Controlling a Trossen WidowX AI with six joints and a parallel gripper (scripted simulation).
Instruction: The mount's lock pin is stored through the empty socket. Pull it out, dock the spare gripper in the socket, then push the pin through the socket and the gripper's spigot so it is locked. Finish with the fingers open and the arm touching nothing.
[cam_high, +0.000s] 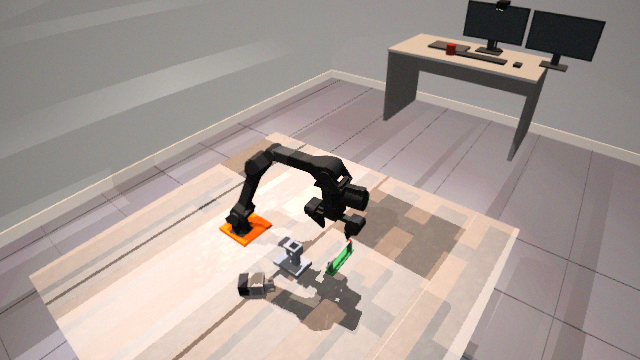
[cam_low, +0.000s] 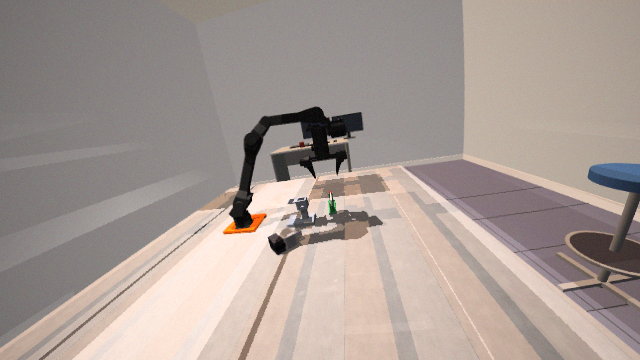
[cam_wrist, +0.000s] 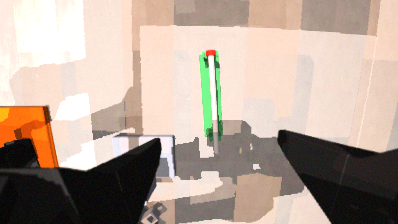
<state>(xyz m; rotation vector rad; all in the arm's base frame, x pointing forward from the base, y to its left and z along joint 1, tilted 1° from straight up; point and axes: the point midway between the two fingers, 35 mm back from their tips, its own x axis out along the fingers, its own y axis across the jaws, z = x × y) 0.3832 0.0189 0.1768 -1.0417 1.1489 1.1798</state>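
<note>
Now: gripper tip 20 cm to the left of the spare gripper, 18 cm past it and 13 cm above it. From my gripper tip the other things lie so: green rack: 13 cm below, 2 cm to the left, 1 cm ahead; then grey mount: 13 cm behind, 10 cm below, 6 cm to the right.
</note>
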